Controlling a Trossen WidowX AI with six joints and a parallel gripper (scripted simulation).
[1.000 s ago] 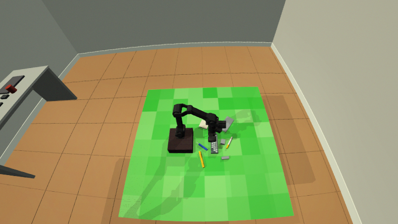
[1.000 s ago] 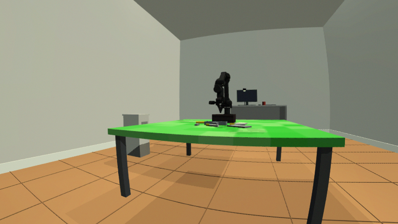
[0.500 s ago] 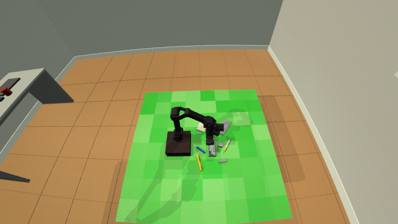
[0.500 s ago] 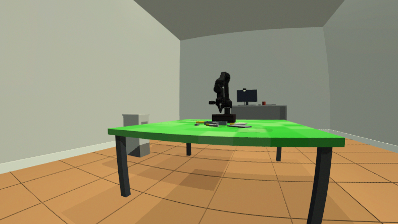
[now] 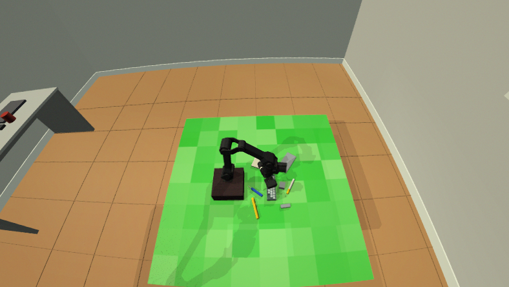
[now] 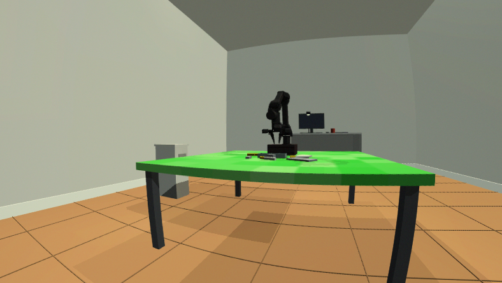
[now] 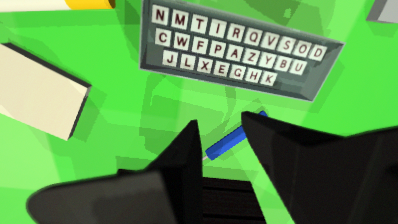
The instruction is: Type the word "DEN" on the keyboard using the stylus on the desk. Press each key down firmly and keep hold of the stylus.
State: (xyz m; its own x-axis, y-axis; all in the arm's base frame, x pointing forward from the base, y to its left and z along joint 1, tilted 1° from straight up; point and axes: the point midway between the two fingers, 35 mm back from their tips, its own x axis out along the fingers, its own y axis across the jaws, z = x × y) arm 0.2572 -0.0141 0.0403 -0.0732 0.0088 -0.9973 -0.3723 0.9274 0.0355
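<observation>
The blue stylus lies 9 cm behind my gripper tip, 4 cm to the right of it and 8 cm below it. Also, from my gripper tip: pad (6 cm behind, 18 cm to the left, 8 cm below); then grey block (13 cm ahead, 15 cm to the right, 8 cm below); then yellow pencil (7 cm behind, 17 cm to the right, 8 cm below).
</observation>
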